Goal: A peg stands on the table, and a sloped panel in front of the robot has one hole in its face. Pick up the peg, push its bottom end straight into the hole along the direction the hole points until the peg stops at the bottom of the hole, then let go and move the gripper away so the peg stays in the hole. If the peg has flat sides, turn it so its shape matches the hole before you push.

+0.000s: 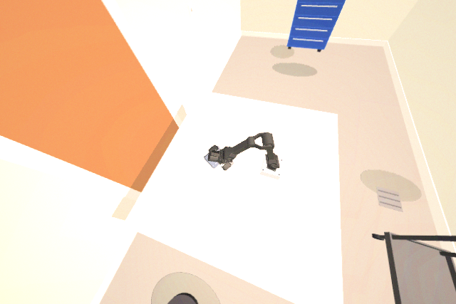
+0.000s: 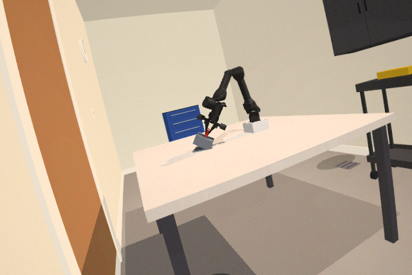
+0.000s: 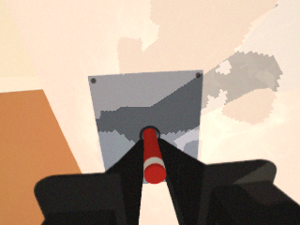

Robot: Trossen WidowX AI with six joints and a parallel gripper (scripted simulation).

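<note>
The grey sloped panel lies 4 cm below my gripper tip, 2 cm ahead of it and 1 cm to the right of it. Round my gripper tip: red peg: 1 cm behind, 1 cm above.
</note>
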